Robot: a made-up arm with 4 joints. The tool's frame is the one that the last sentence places. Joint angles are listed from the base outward.
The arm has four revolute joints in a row. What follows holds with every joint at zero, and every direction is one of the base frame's.
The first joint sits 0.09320 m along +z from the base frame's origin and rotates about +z.
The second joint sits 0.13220 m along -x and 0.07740 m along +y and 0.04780 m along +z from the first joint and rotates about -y.
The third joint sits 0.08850 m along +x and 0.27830 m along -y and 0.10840 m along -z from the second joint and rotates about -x.
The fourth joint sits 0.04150 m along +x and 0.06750 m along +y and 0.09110 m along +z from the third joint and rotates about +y.
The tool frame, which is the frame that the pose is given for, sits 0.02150 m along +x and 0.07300 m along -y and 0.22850 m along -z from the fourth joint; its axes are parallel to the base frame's.
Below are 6 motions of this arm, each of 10 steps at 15 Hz.
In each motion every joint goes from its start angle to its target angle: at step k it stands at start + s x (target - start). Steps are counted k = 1, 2, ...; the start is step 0. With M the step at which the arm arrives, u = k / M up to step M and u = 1 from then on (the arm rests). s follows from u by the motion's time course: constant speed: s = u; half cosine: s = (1 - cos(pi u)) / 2; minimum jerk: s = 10 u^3 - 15 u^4 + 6 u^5.
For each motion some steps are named. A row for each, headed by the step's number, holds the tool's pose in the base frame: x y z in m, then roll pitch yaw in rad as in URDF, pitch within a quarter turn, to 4 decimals.
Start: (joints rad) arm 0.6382 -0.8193 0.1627 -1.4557
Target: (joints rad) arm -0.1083 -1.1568 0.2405 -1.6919
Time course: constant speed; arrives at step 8
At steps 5, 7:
5: 0.0906 -0.1681 -0.1605 -0.1277 -0.5595 0.4216
7: 0.0422 -0.1764 -0.1682 -0.1173 -0.5342 0.2528

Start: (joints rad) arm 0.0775 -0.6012 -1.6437 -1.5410
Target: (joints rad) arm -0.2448 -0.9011 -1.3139 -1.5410
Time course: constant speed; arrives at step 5
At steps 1, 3, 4, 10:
1: 0.0848 -0.3056 -0.1699 0.9099 0.0238 -1.5385
3: 0.0161 -0.3105 -0.1833 0.7841 -0.0676 -1.5773
4: -0.0182 -0.3075 -0.1891 0.7183 -0.1044 -1.5883
10: -0.0519 -0.3010 -0.1944 0.6509 -0.1347 -1.5942

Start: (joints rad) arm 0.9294 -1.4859 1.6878 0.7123
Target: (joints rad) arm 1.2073 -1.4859 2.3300 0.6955
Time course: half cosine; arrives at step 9
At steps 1, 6, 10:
1: 0.1067 -0.3537 0.1363 -3.0149 0.8434 -0.4013
6: 0.1768 -0.2811 0.1376 -3.0387 0.8205 0.2428
10: 0.1907 -0.2533 0.1378 -3.0518 0.8148 0.4629

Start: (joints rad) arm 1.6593 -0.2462 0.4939 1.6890
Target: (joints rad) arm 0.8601 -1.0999 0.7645 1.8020
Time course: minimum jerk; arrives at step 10
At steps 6, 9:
6: 0.0269 -0.2477 0.2027 -2.6669 0.3821 -1.3021
9: -0.0320 -0.2238 0.2200 -2.8157 0.1218 -1.5306

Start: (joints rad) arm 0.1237 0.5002 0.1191 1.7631
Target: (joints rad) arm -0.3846 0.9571 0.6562 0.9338
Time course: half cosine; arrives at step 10
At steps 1, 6, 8, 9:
1: -0.1959 -0.2151 0.0930 -0.3314 1.2096 -0.2651
6: -0.1464 -0.1828 0.0071 -0.3425 0.3443 -0.6785
8: -0.1236 -0.2034 0.0110 -0.3549 0.0074 -0.8396
9: -0.1197 -0.2114 0.0164 -0.3598 -0.0873 -0.8855

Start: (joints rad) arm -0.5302 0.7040 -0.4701 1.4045
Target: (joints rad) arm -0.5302 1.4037 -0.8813 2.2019
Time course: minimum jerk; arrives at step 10
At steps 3, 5, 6, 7, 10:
3: -0.2546 -0.1255 0.0298 0.4361 0.5950 0.1353
5: -0.2861 -0.1591 0.0485 0.3876 0.6132 0.3092
6: -0.3021 -0.1834 0.0580 0.3293 0.6426 0.3839
7: -0.3142 -0.2065 0.0669 0.2625 0.6797 0.4313
10: -0.3255 -0.2327 0.0781 0.1732 0.7305 0.4604

